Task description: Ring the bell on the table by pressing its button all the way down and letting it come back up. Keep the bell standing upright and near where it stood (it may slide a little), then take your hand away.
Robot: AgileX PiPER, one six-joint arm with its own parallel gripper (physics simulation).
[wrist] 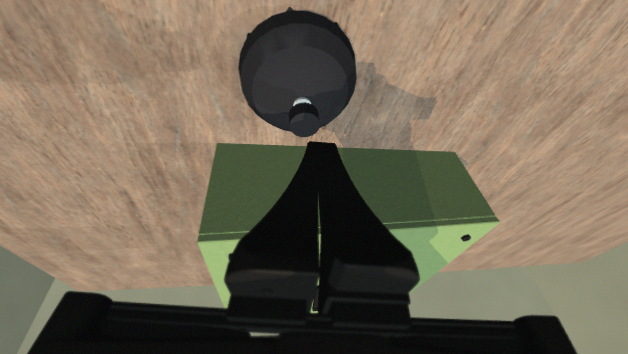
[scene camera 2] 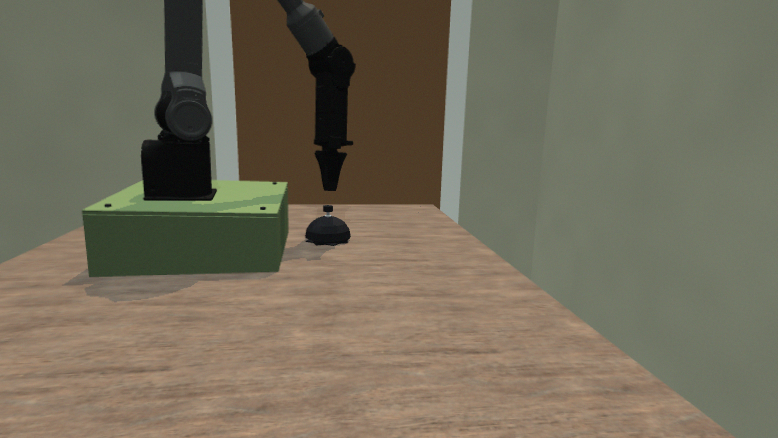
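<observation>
The bell (scene camera 2: 327, 230) (wrist: 299, 65) is a black dome standing upright on the table (scene camera 2: 381, 326) (wrist: 125, 125). Its black button (scene camera 2: 327, 208) (wrist: 304, 123) sits raised on top, with a bit of light stem showing beneath it. My gripper (scene camera 2: 329, 189) (wrist: 320, 157) is shut, with its fingertips together and pointing down. In the scene view the fingertips are a little above the button, with a gap between them. In the wrist view the tips lie just below and slightly right of the button.
The green box (scene camera 2: 185, 244) (wrist: 260, 190) that carries the arm's base stands close beside the bell, to its left in the scene view. A brown door panel (scene camera 2: 397, 108) is behind the table's far edge, and a grey-green wall (scene camera 2: 653, 163) runs along the right.
</observation>
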